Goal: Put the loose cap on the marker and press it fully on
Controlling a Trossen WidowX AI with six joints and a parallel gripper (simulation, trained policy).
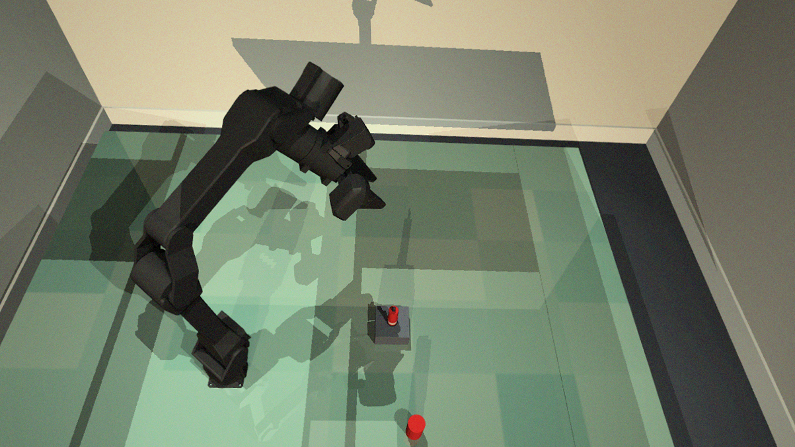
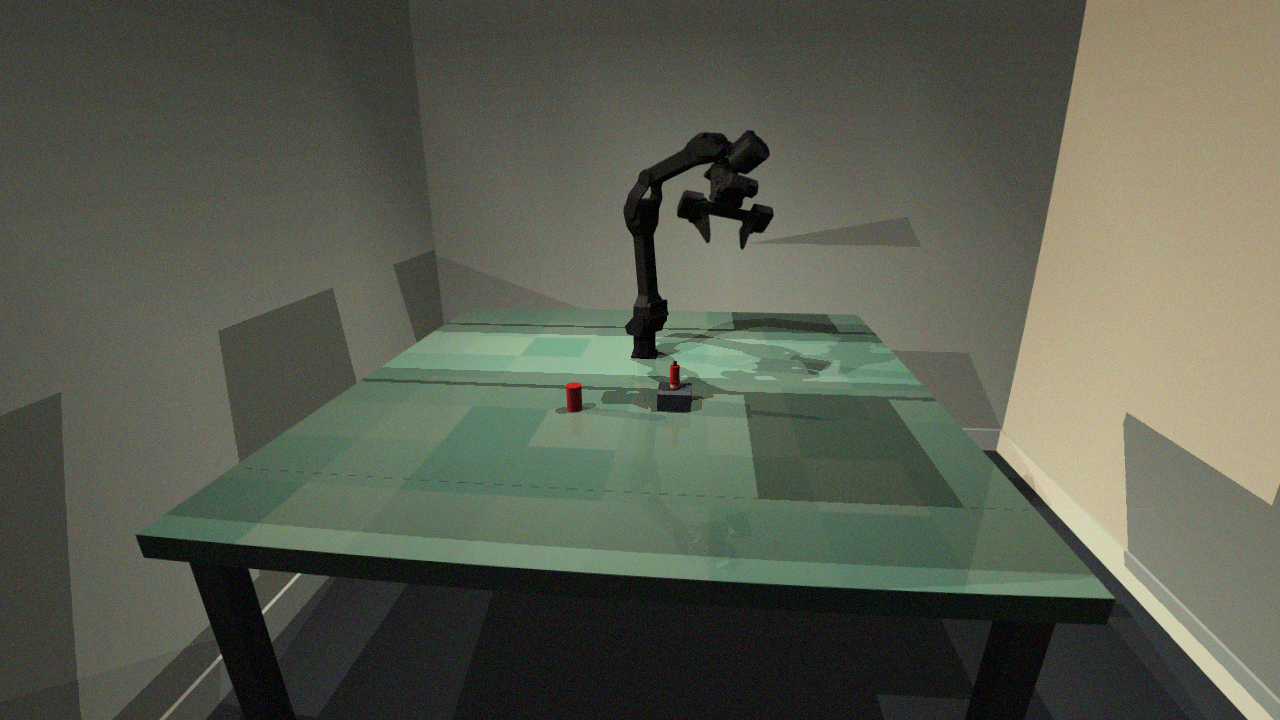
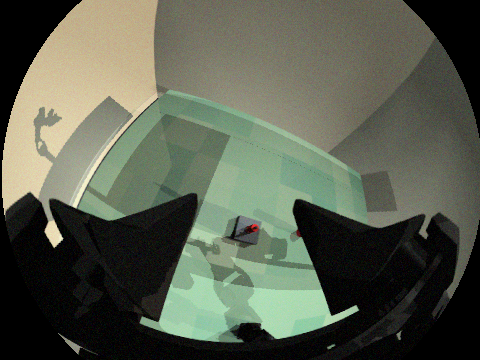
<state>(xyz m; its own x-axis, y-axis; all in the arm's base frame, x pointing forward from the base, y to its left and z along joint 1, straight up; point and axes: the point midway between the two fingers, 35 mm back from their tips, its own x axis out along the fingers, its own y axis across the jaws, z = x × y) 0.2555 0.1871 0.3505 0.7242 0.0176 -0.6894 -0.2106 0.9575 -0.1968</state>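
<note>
The red cap lies 80 mm ahead of my gripper tip, 300 mm to the right of it and 300 mm below it. The rest, counted from my gripper tip: holder block (40 mm ahead, 90 mm to the right, 310 mm below); then red marker (40 mm ahead, 90 mm to the right, 260 mm below).
</note>
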